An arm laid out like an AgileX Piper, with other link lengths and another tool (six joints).
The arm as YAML. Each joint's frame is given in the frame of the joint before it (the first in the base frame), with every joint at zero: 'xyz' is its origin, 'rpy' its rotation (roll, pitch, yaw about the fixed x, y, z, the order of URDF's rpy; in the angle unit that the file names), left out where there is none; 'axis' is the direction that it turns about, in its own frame. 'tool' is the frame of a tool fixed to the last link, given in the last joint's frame.
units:
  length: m
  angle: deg
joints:
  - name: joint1
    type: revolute
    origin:
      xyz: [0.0, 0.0, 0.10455]
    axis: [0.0, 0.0, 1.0]
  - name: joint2
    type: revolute
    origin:
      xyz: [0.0, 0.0, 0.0]
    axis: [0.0, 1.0, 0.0]
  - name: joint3
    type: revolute
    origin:
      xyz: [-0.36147, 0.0, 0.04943]
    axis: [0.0, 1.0, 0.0]
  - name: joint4
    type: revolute
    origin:
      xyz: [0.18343, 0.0, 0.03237]
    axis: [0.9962, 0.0, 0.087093]
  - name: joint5
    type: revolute
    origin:
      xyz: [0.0, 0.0, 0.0]
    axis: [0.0, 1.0, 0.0]
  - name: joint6
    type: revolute
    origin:
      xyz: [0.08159, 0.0, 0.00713]
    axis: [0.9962, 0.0, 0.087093]
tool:
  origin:
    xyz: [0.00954, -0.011, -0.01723]
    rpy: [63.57, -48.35, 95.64]
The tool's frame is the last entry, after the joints.
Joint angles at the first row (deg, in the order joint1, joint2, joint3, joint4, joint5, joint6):
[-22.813 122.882 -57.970 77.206 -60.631 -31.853]
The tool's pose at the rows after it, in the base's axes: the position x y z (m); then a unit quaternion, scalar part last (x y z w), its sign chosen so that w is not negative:
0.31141 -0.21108 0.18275 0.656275 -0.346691 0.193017 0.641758
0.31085 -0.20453 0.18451 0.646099 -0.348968 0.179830 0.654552
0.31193 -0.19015 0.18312 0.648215 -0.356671 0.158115 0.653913
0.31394 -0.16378 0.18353 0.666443 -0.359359 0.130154 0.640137
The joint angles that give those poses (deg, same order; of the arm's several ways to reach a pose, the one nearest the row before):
[-22.402 122.881 -57.969 77.784 -61.067 -32.192]
[-21.122 122.882 -57.971 80.333 -63.727 -33.472]
[-18.827 122.881 -58.014 85.319 -65.046 -35.278]
[-14.913 122.087 -58.015 92.895 -65.099 -39.034]

